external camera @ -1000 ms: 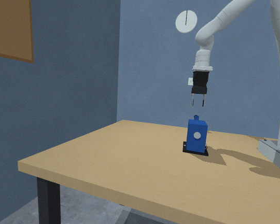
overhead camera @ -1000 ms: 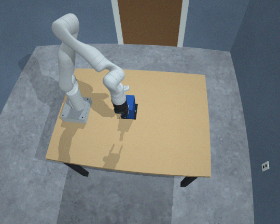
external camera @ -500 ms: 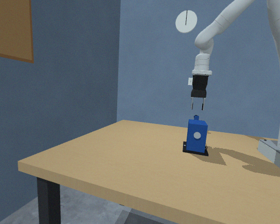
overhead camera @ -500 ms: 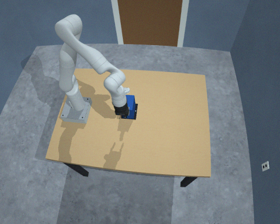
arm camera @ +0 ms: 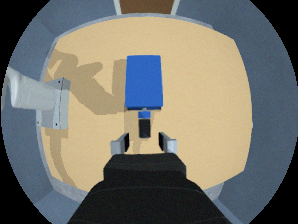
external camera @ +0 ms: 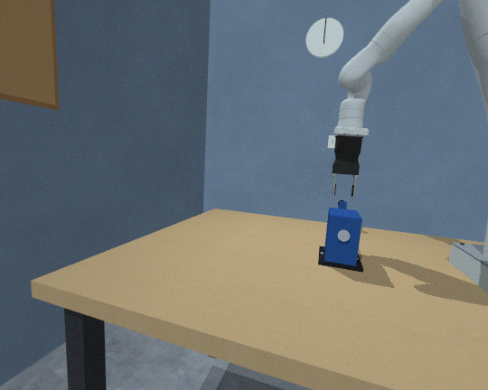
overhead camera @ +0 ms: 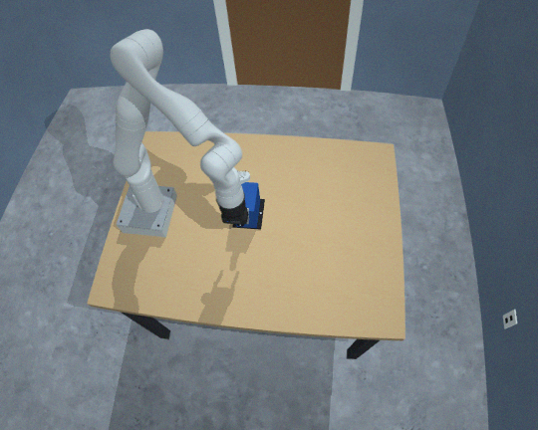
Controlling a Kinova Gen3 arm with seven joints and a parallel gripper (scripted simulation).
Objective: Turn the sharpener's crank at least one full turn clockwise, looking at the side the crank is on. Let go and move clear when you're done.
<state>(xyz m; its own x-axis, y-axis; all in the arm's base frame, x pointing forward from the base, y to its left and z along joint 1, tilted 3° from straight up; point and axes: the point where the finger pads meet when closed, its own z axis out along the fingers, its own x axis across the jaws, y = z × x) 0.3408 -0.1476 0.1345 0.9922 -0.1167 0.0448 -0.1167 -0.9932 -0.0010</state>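
Right now the dark crank handle is 4 cm below my hand and 2 cm to the left of it.
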